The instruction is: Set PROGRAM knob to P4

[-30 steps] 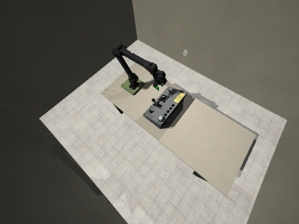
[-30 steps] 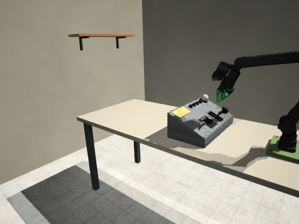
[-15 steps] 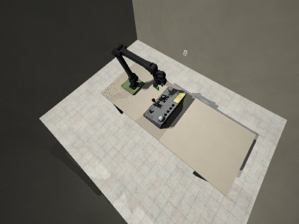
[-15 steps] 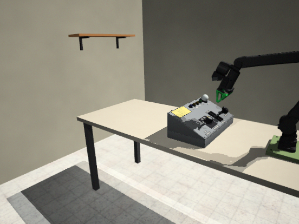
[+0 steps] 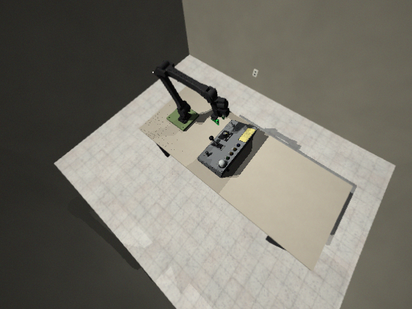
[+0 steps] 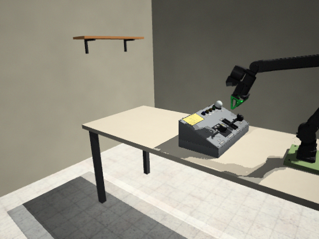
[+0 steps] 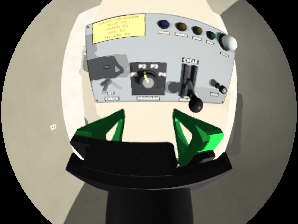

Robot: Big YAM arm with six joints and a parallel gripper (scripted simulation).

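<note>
The grey console is 160 mm below my hand, 80 mm ahead of it and 70 mm to the right of it. Also, from my hand: toggle (140 mm below, 120 mm to the left, 60 mm ahead); then black lever (130 mm below, 120 mm to the right, 20 mm ahead).
</note>
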